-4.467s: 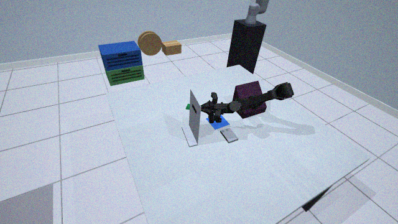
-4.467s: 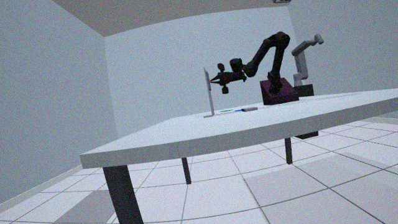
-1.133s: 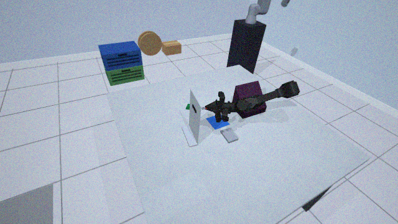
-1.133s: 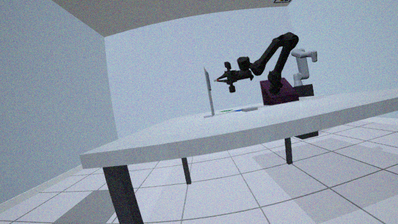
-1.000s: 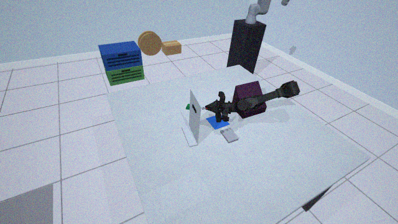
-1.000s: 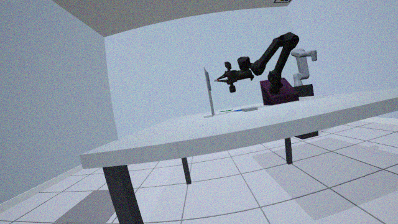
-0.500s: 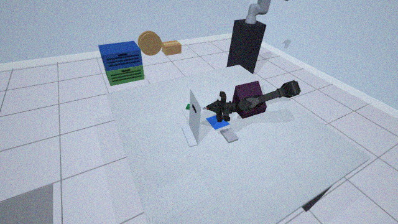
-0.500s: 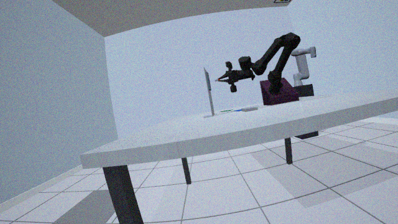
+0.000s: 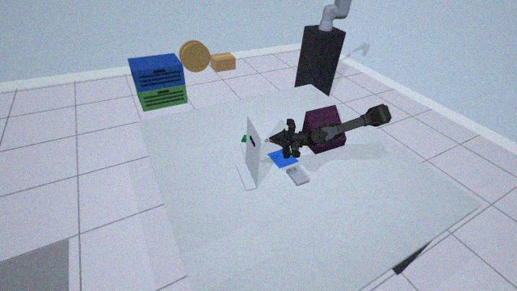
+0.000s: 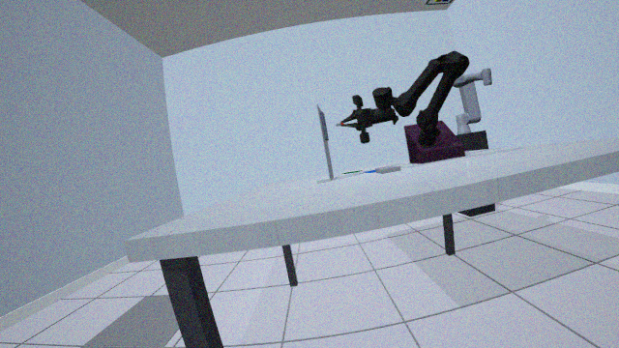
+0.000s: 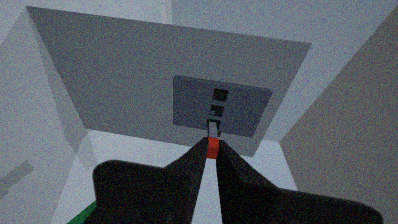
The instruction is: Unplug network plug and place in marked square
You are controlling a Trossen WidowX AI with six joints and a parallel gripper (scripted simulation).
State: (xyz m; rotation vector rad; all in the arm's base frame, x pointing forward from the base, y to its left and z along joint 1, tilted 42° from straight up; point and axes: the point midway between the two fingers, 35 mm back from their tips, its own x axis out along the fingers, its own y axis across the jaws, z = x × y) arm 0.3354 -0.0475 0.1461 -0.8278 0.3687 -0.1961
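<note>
My gripper tip is now 140 mm past the blue marked square, 60 mm to the left of it and 210 mm above it. The rest, counted from my gripper tip: network plug: 10 mm ahead; then flat grey slab: 130 mm behind, 80 mm to the left, 210 mm below; then upright panel: 80 mm ahead, 20 mm to the right, 80 mm below.
</note>
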